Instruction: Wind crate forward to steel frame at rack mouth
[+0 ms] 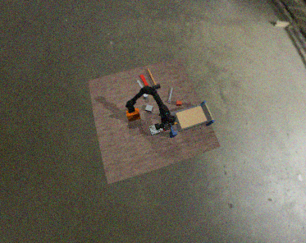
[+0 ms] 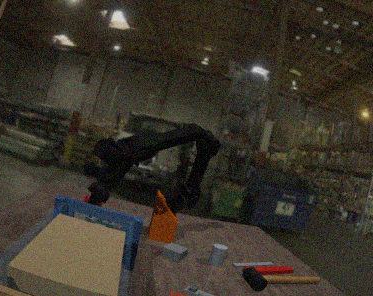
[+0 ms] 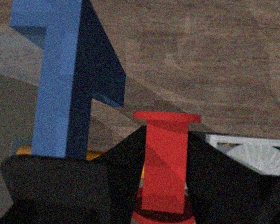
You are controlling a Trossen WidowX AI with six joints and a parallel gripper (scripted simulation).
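The winch handle is 30 mm to the left of my gripper tip, 30 mm below it and 30 mm behind it. The rest, counted from my gripper tip: blue steel frame 70 mm ahead, 40 mm to the left, 30 mm below; then winch 110 mm behind, 100 mm below, 40 mm to the left; then red knob 20 mm to the left.
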